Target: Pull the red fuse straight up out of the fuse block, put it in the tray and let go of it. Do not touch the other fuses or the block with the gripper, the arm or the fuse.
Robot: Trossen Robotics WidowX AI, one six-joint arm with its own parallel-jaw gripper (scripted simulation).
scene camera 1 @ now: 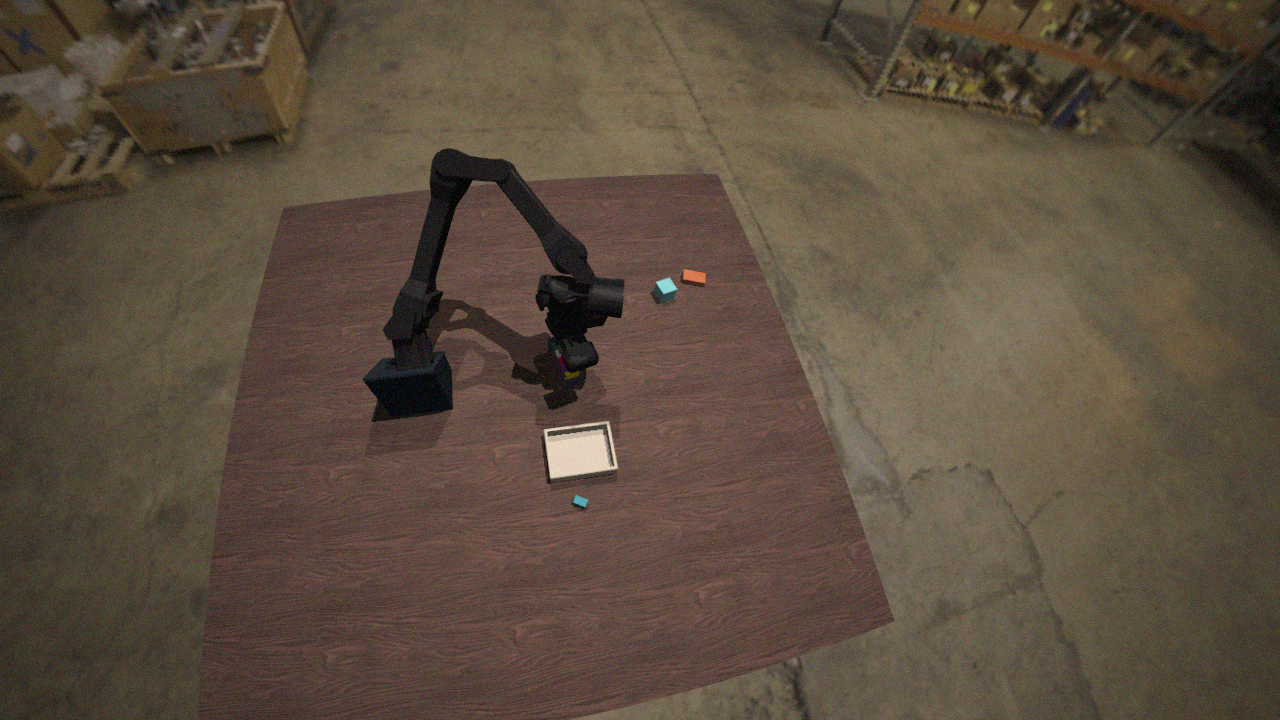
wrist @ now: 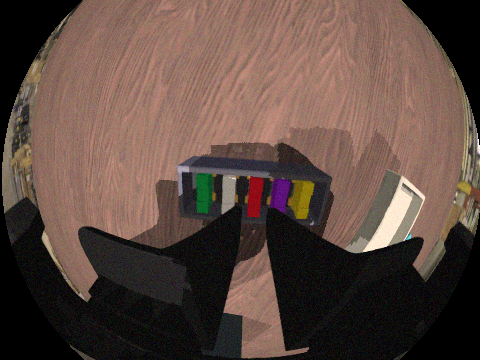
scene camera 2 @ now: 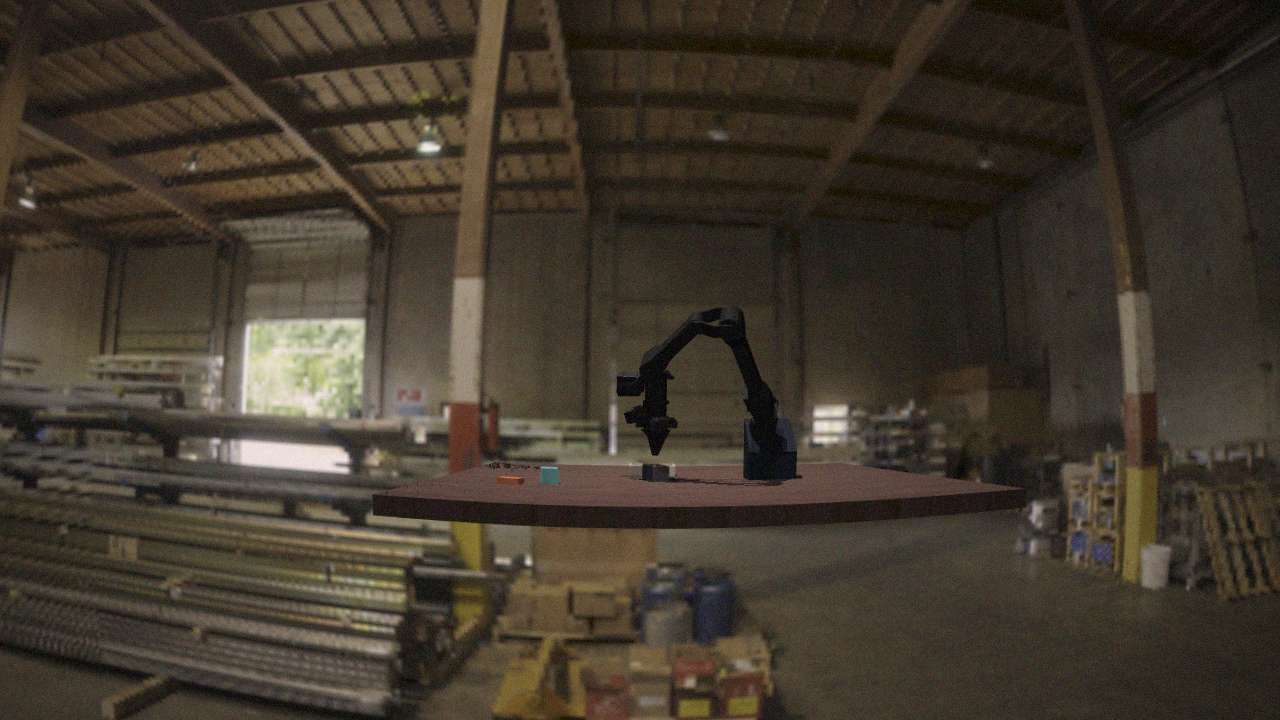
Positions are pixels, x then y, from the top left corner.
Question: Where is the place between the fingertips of the gripper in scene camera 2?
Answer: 655,455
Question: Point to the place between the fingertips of the gripper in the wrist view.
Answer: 254,214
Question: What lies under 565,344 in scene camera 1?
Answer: The gripper.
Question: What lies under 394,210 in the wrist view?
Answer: A white tray.
